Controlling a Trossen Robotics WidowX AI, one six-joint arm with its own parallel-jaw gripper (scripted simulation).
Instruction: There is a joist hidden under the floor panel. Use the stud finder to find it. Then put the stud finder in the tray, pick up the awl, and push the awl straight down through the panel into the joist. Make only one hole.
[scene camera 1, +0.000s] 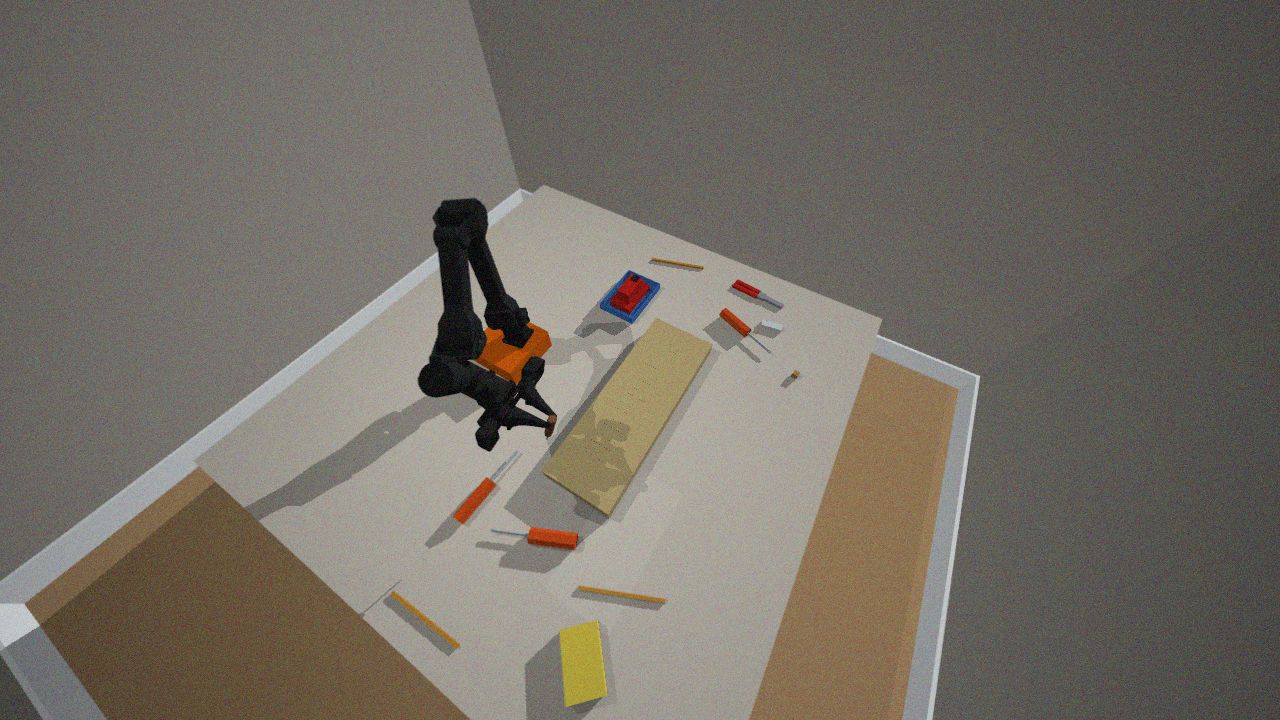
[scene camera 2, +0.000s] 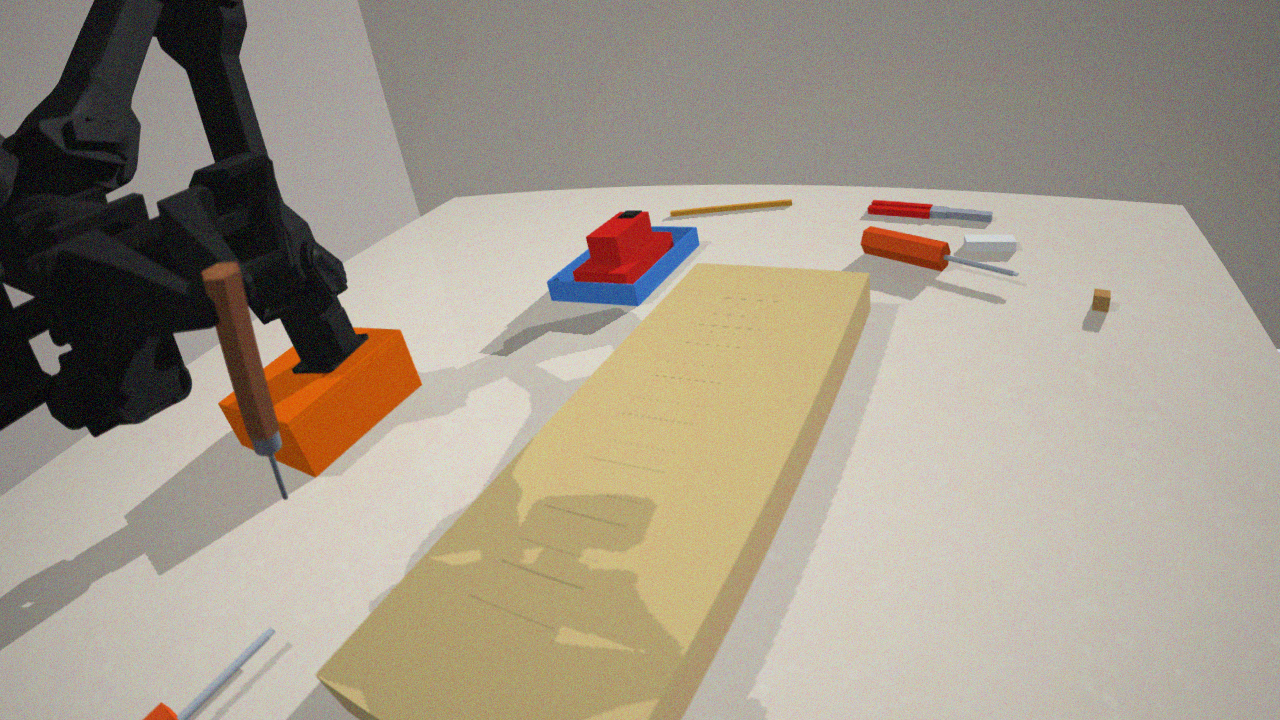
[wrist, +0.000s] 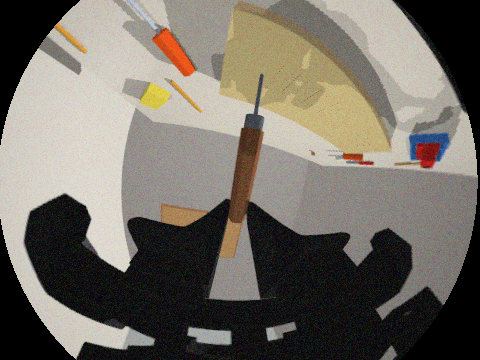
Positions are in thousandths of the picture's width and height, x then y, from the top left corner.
Note:
My gripper (scene camera 2: 182, 420) holds an awl (scene camera 2: 175, 392). I also see a red stud finder (scene camera 2: 486, 348), a white block (scene camera 2: 768, 338) and a blue tray (scene camera 2: 439, 399).
The awl is seen too in the wrist view (wrist: 524, 379). The red stud finder shows as well in scene camera 1 (scene camera 1: 493, 406). My gripper shows as well in scene camera 1 (scene camera 1: 432, 587) and in the wrist view (wrist: 497, 568).

